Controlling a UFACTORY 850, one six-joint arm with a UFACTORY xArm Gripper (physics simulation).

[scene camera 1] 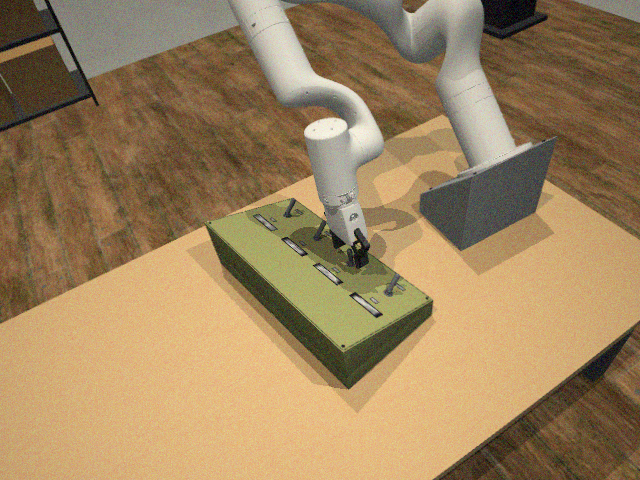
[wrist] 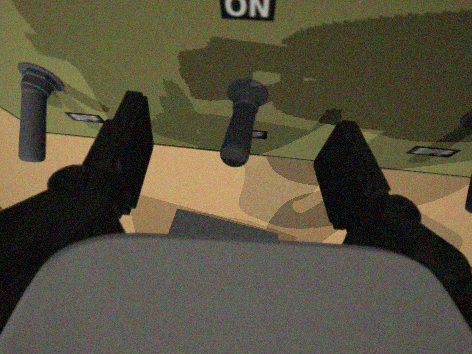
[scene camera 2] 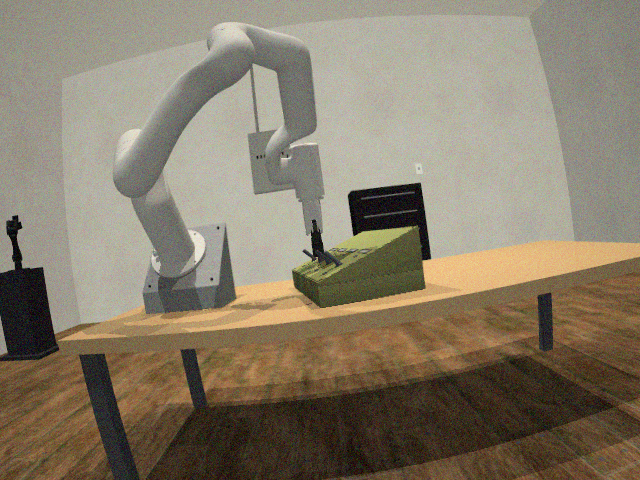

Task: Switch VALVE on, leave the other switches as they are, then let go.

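A green sloped switch panel (scene camera 1: pixel 289 273) (scene camera 2: pixel 382 268) stands on the table, with several grey toggle levers along its lower side. The name plates are too small to read, so I cannot tell which switch is VALVE. My gripper (scene camera 1: pixel 352 250) (scene camera 2: pixel 316 250) (wrist: pixel 242 131) is open around one lever (wrist: pixel 240 132), with a finger on each side and a gap to both. This lever points toward the bottom of the wrist view, away from the ON label (wrist: pixel 248 8); its tip covers part of a small plate. The neighbouring lever (wrist: pixel 33 125) (scene camera 1: pixel 392 285) stands outside the fingers.
The arm's grey mount (scene camera 1: pixel 496 196) (scene camera 2: pixel 191 294) stands on the wooden table (scene camera 1: pixel 180 387) (scene camera 2: pixel 491 268), beside the panel's lever side. Another lever (scene camera 1: pixel 290 207) stands at the panel's far end. A black cabinet (scene camera 2: pixel 387 206) stands behind the table.
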